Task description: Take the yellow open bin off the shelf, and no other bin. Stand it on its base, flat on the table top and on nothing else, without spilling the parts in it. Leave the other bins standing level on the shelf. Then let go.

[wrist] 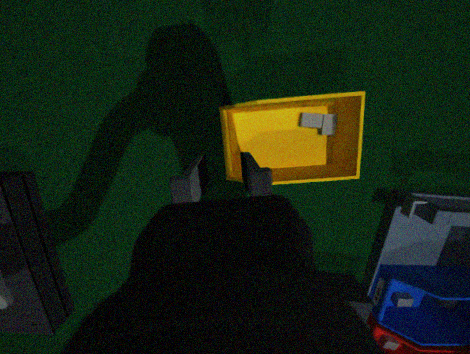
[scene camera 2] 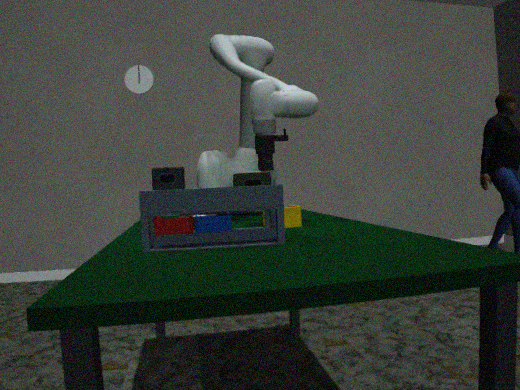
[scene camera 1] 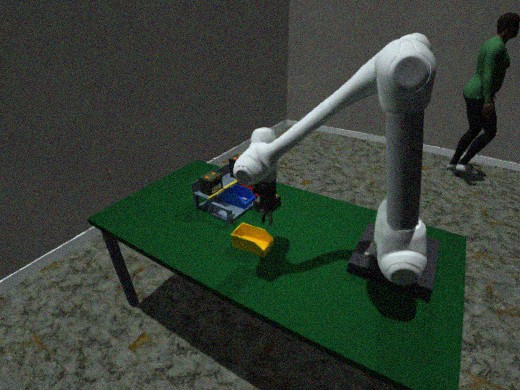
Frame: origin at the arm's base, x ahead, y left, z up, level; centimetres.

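Where they show: gripper, fingertip midpoint: (wrist: 224, 166) (scene camera 1: 267, 223).
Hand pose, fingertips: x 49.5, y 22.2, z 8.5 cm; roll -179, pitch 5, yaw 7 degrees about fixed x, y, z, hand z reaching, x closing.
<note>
Each offset is from my fingertips to the top centre of the thing. "spot": to the spot under its first point. Level surfaces: height alone.
The yellow open bin @[dy +1.6, dx +7.0, dz -7.6 cm] (scene camera 1: 250, 243) (scene camera 2: 293, 217) (wrist: 285, 145) stands upright on its base on the green table top, apart from the shelf. Grey parts @[spot: dy +4.5, dx +11.3, dz -13.3 cm] (wrist: 313, 120) lie inside it. My gripper (scene camera 1: 267, 219) (wrist: 224, 166) is open and empty, above the table; in the wrist view one finger overlaps the bin's near corner, and the bin is not held. The blue bin @[dy -24.9, dx +36.4, dz -7.0 cm] (scene camera 1: 239, 196) (scene camera 2: 213, 223) (wrist: 425, 317) and the red bin (scene camera 2: 173, 225) (wrist: 392, 345) sit side by side on the shelf @[spot: dy -25.5, dx +53.1, dz -0.9 cm] (scene camera 2: 210, 195) and look level in scene camera 2.
Two dark boxes @[dy -13.7, dx +45.8, dz +4.8 cm] (scene camera 1: 210, 183) @[spot: dy -36.6, dx +48.6, dz +4.1 cm] (scene camera 2: 168, 178) stand on top of the shelf. A yellow bar @[dy -24.9, dx +40.9, dz -3.9 cm] (scene camera 1: 222, 189) runs along its upper front. The dark robot base plate (scene camera 1: 431, 262) (wrist: 30, 260) is on the table @[dz -15.1 cm] (scene camera 1: 320, 300) (scene camera 2: 250, 285). A person (scene camera 1: 487, 75) (scene camera 2: 505, 145) is beyond the table.
</note>
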